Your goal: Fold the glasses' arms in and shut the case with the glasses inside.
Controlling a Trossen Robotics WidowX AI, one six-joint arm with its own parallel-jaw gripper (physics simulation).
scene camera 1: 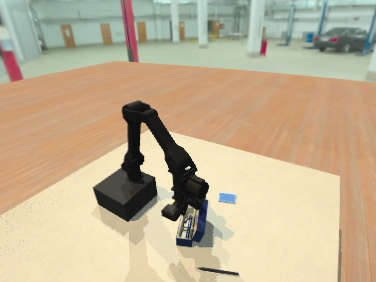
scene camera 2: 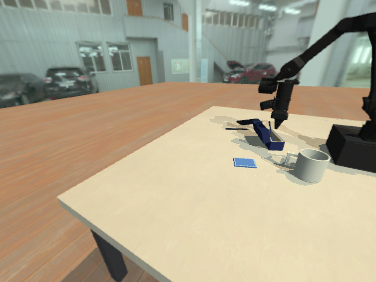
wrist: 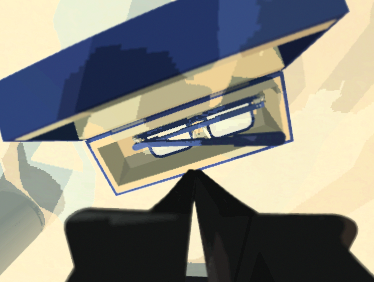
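Seen in the pictures: gripper, fingertip midpoint: point(scene camera 1: 183, 215) point(scene camera 2: 275, 128) point(wrist: 193, 175); arm's base, origin of the base link: point(scene camera 1: 134, 177) point(scene camera 2: 373, 139).
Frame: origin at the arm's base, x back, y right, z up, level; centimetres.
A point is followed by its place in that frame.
Observation:
The blue case stands open; its tray point(scene camera 1: 184, 242) @[x -34.9, y 13.4, z -8.1 cm] point(scene camera 2: 276, 146) @[x -28.8, y -2.0, z -8.4 cm] point(wrist: 102, 166) @[x -29.1, y -1.7, z -6.3 cm] has a cream lining. The lid point(scene camera 1: 203, 220) @[x -39.0, y 6.1, z -1.5 cm] point(scene camera 2: 262, 131) @[x -35.5, y -3.8, z -1.7 cm] point(wrist: 150, 60) @[x -37.0, y 3.9, z -1.1 cm] is raised along the tray's long side. The glasses point(scene camera 1: 188, 226) @[x -32.5, y 6.3, z -8.2 cm] point(wrist: 200, 134) lie in the tray. One of their arms point(wrist: 227, 114) lies across the lenses. The other arm point(wrist: 260, 139) point(scene camera 2: 270, 130) stands up out of the tray, its thick dark end near the rim in the wrist view. My gripper point(scene camera 2: 278, 127) @[x -30.2, y 6.1, z -3.3 cm] point(wrist: 193, 175) @[x -30.2, y 6.1, z -3.3 cm] is shut and empty, with its tips beside the tray's long side opposite the lid.
A grey mug point(scene camera 2: 312, 166) @[x -19.2, y -21.0, z -4.3 cm] point(wrist: 17, 232) @[x -19.8, y -13.2, z -6.9 cm] stands near the case. A blue card point(scene camera 1: 227, 198) @[x -39.8, y -17.6, z -10.0 cm] point(scene camera 2: 244, 163) @[x -39.2, y -19.3, z -10.0 cm] and a dark pen point(scene camera 1: 218, 271) @[x -49.9, y 16.5, z -9.7 cm] point(scene camera 2: 236, 129) @[x -49.9, y 15.7, z -10.2 cm] lie on the table. A dark flat shape point(scene camera 2: 245, 122) @[x -47.1, y 29.2, z -9.7 cm] shows behind the lid in scene camera 2's view.

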